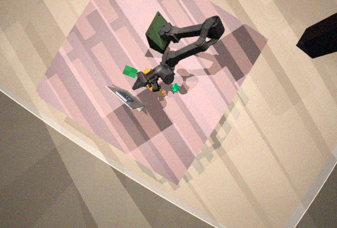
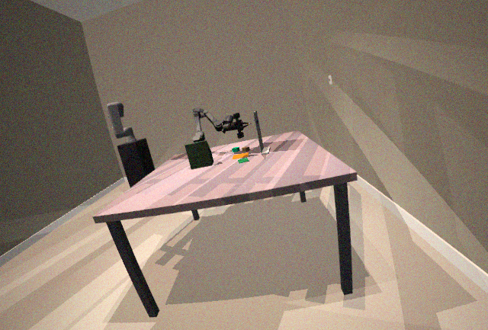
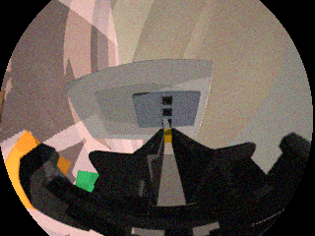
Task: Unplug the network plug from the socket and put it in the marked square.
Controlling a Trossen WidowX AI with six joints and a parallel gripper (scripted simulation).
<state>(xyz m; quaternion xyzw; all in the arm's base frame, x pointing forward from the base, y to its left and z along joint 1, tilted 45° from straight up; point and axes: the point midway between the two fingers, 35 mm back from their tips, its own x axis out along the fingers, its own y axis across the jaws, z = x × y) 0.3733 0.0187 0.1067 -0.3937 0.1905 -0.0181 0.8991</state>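
Now: the orange marked square 11 cm behind my gripper tip, 1 cm to the right of it and 22 cm below it. The rest, counted from my gripper tip: network plug: right at my gripper tip; upright grey panel: 7 cm ahead, 1 cm to the right, 8 cm below; tan cube: 7 cm behind, 12 cm to the left, 21 cm below.
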